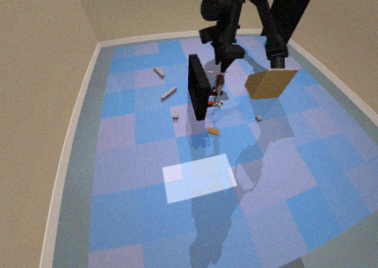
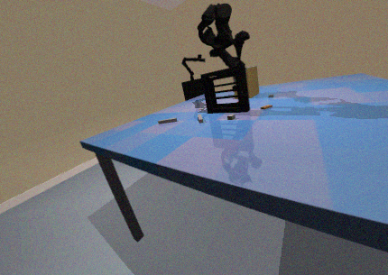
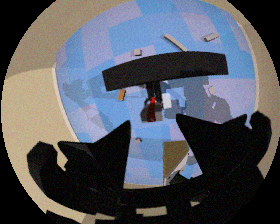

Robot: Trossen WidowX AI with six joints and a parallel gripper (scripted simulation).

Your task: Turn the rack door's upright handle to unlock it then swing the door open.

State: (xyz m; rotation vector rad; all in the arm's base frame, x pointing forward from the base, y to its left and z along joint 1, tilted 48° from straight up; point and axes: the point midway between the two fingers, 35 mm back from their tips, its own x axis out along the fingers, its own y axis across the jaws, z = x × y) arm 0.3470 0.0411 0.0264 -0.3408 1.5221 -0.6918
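The grey handle is 10 cm below my gripper tip, 2 cm behind it and 1 cm to the left of it. Also, from my gripper tip: orange piece: 21 cm below, 13 cm to the left, 4 cm ahead.
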